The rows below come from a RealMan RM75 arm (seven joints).
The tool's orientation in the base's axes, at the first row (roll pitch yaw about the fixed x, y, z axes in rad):
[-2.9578 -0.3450 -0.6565]
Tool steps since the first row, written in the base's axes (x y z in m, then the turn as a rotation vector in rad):
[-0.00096 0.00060 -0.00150 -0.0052 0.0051 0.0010]
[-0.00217 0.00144 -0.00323 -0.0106 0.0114 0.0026]
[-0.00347 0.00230 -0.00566 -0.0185 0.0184 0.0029]
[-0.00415 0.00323 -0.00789 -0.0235 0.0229 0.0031]
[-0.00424 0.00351 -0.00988 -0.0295 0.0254 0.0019]
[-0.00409 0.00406 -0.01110 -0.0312 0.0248 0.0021]
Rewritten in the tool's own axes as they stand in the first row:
[-0.00157 0.00030 0.00099 -0.0065 -0.0015 -0.0032]
[-0.00354 0.00058 0.00209 -0.0136 -0.0039 -0.0070]
[-0.00582 0.00101 0.00380 -0.0234 -0.0053 -0.0107]
[-0.00762 0.00101 0.00556 -0.0296 -0.0063 -0.0130]
[-0.00852 0.00117 0.00735 -0.0359 -0.0048 -0.0143]
[-0.00913 0.00085 0.00850 -0.0368 -0.0034 -0.0151]

